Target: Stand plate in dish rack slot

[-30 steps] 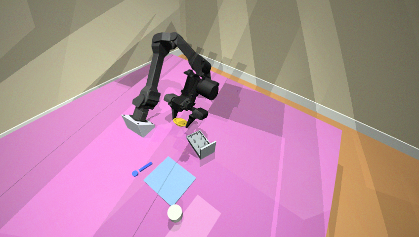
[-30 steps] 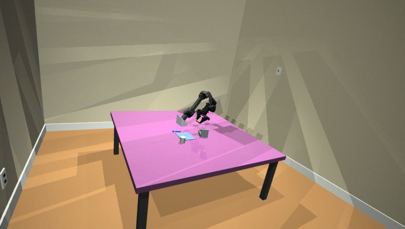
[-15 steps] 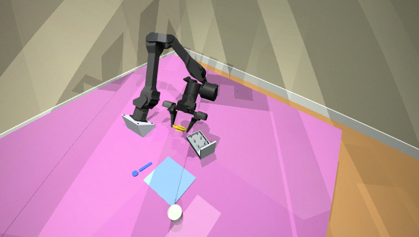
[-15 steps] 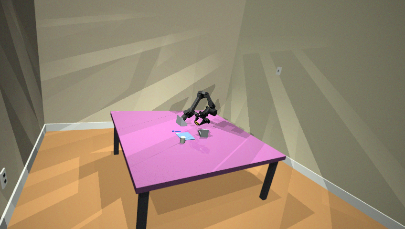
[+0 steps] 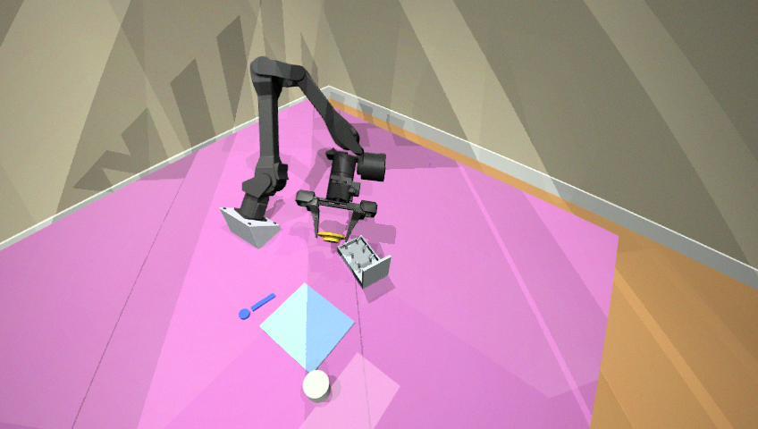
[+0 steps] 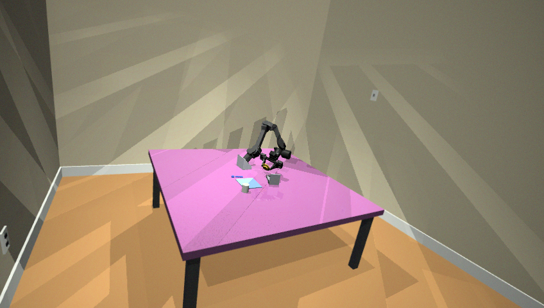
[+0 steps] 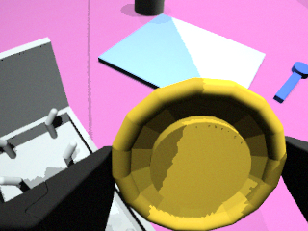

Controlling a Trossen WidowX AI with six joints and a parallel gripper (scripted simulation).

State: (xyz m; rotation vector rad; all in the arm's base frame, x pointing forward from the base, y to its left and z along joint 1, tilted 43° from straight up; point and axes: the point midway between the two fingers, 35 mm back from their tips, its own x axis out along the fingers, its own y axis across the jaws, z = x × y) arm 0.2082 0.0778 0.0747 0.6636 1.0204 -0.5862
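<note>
Right now my gripper tip is 60 mm short of the grey dish rack, 50 mm above it and 40 mm to the right of it. From my gripper tip the other things lie so: light blue mat 150 mm to the right, 90 mm ahead, 80 mm below; yellow plate 10 mm to the left; blue spoon 210 mm to the right, 70 mm below, 20 mm behind.
</note>
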